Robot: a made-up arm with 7 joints. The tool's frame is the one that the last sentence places. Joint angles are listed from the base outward.
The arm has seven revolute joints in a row. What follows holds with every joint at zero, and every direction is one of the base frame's.
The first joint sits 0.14 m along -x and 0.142 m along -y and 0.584 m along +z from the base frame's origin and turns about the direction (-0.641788, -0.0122, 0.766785).
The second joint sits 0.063 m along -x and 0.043 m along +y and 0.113 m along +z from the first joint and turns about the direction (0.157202, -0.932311, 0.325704).
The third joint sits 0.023 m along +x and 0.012 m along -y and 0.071 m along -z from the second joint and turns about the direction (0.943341, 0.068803, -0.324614).
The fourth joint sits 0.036 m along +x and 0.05 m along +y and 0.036 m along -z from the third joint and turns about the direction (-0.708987, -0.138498, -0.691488).
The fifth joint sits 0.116 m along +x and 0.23 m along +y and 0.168 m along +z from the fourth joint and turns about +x.
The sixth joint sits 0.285 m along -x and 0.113 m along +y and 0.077 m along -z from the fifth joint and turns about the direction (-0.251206, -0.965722, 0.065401).
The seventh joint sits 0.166 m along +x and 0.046 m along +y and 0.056 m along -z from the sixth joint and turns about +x.
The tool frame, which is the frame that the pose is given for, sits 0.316 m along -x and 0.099 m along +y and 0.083 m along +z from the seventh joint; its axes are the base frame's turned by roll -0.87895, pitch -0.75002 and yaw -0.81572 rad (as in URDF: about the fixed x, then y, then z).
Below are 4 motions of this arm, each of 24 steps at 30 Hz.
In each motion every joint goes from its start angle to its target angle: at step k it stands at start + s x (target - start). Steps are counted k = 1, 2, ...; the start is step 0. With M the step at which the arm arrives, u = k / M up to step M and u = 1 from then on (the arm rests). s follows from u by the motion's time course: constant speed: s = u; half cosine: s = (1 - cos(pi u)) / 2; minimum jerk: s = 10 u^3 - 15 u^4 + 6 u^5.
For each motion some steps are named. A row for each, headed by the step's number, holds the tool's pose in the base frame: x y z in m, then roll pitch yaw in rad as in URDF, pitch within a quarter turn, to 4 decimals.
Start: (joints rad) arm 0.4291 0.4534 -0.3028 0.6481 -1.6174 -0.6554 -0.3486
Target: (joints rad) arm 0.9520 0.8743 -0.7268 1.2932 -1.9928 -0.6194 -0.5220
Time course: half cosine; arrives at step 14
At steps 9, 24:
9: -0.0057 -0.1101 0.2774 0.8041 -0.5434 1.4112
24: 0.0457 -0.0944 0.3300 0.4056 -0.6310 1.6214

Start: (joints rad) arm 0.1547 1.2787 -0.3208 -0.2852 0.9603 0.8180 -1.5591
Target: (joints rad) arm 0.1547 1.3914 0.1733 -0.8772 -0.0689 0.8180 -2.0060
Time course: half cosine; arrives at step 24
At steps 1, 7, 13, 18, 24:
1: -0.5641 0.2997 0.3562 1.1616 -0.4281 -2.7672
7: -0.5597 0.2462 0.3584 1.2113 -0.3884 -2.8580
13: -0.5137 0.1412 0.3675 1.2497 -0.2474 -2.9888
18: -0.4461 0.0720 0.3848 1.2067 -0.1025 -3.0571
24: -0.4037 0.0448 0.3986 1.1573 -0.0263 -3.0867

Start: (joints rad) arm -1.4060 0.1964 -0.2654 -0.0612 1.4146 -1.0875 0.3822
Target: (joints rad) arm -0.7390 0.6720 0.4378 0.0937 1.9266 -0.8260 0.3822
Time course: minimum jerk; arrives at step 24
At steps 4, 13, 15, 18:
4: -0.1993 -0.0929 1.0559 1.4055 0.6796 0.0903
13: -0.3508 -0.0426 0.9639 1.4606 0.1883 0.0447
15: -0.3852 -0.0438 0.9290 1.5028 0.0528 0.0843
18: -0.4188 -0.0535 0.8857 1.5577 -0.1005 0.1525

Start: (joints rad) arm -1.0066 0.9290 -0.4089 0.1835 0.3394 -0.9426 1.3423
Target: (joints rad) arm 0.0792 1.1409 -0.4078 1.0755 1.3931 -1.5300 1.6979
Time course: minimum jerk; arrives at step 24
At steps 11, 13, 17, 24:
11: -0.0947 0.2935 0.6970 0.8880 0.8621 -0.4100
13: -0.1049 0.2940 0.6574 0.9325 0.8046 -0.1689
17: -0.1201 0.2887 0.5989 0.9023 0.7341 0.2065
24: -0.1281 0.2850 0.5730 0.8398 0.7247 0.3995

